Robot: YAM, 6 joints.
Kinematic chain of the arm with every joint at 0, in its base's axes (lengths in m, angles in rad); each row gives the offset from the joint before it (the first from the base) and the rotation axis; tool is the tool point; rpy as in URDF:
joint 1: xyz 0 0 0.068 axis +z
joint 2: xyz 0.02 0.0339 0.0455 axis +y
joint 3: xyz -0.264 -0.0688 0 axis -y
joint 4: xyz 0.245 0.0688 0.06 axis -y
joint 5: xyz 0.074 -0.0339 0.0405 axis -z
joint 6: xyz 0.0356 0 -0.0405 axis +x
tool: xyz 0 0 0 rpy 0 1.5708 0
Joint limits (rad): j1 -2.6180..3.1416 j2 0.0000..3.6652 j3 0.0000..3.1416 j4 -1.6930..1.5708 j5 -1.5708..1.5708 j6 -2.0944..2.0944
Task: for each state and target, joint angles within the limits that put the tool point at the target. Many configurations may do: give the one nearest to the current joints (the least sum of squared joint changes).
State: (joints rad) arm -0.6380 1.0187 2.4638 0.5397 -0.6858 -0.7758
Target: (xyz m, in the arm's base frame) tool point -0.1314 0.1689 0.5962
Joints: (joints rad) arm -0.7824 0.5373 1.8239 0.4554 -0.8679 -0.7758
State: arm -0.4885 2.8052 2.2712 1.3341 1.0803 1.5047
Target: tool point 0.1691 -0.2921 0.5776
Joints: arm -0.9527 2.1663 2.6093 1.4381 1.0841 1.5047
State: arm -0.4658 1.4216 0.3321 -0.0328 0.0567 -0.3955
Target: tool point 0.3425 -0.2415 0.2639
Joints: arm -0.6090 1.7761 1.2327 0.2399 0.0601 -0.3955
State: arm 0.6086 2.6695 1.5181 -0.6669 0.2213 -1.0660
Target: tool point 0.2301 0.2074 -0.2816
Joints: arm 0.7547 3.3342 1.8008 -0.3985 0.1846 -1.0660
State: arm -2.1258 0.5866 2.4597 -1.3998 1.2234 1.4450
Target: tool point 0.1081 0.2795 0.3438
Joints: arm -2.0484 0.0026 1.9229 -1.6930 1.1475 1.4450
